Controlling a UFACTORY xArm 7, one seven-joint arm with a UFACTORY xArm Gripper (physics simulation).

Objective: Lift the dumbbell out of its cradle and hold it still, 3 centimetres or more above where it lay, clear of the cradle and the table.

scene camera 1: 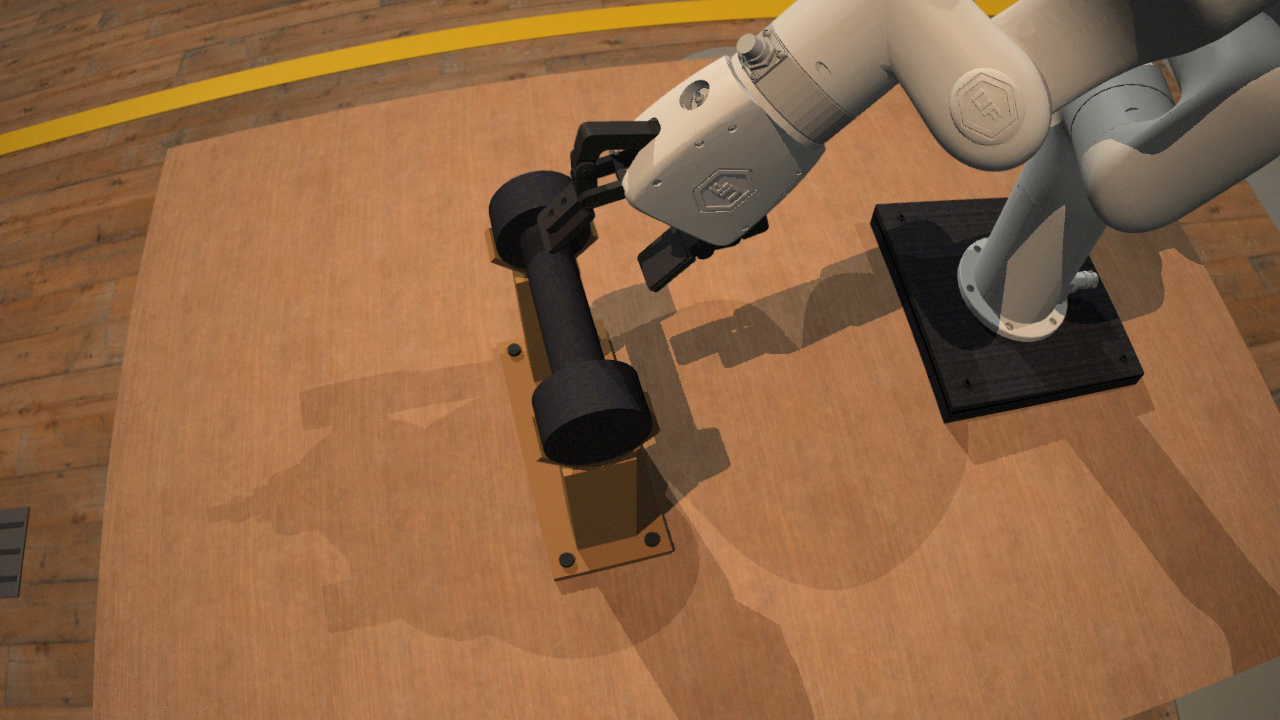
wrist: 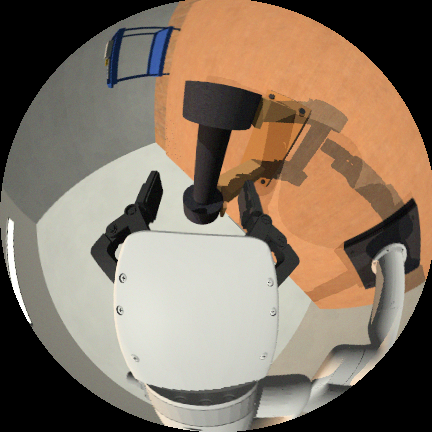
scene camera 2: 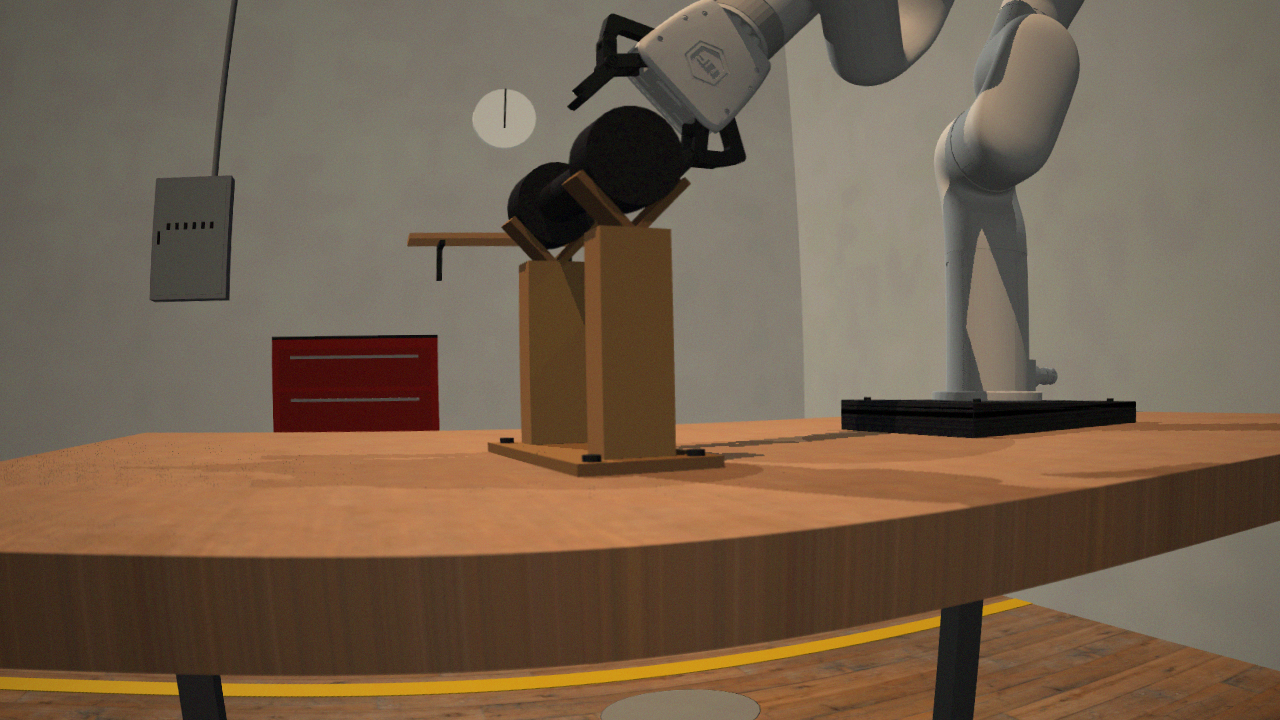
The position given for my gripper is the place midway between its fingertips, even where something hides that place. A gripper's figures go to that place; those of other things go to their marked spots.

Labels:
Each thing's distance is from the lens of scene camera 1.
my gripper (scene camera 1: pixel 597 256): 60 cm
black dumbbell (scene camera 1: pixel 590 409): 54 cm
wooden cradle (scene camera 1: pixel 594 517): 69 cm
The marked spots on the wooden cradle and the black dumbbell are 17 cm apart.

